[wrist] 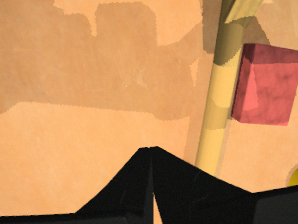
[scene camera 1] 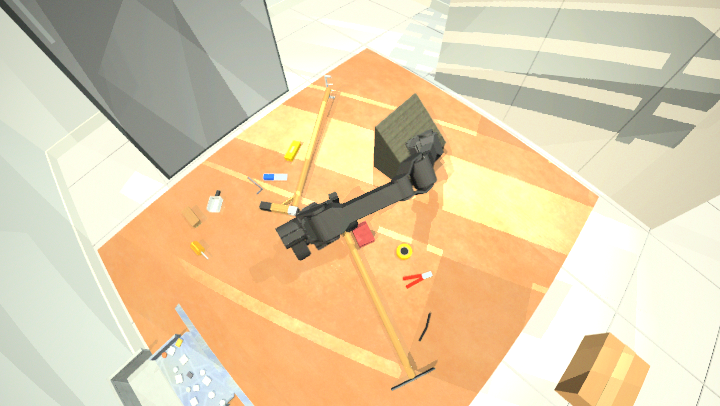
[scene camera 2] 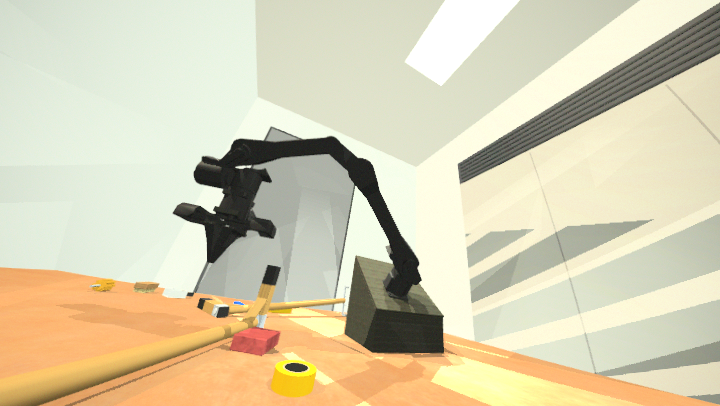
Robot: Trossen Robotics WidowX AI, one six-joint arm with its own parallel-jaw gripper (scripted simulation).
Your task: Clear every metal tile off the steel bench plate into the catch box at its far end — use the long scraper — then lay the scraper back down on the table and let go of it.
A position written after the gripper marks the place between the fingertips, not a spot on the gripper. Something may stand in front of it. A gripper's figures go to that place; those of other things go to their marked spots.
Labels:
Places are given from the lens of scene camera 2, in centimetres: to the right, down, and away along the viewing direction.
gripper (scene camera 2: 210, 262): -29, 12, 35
red block (scene camera 2: 257, 341): -17, 22, 29

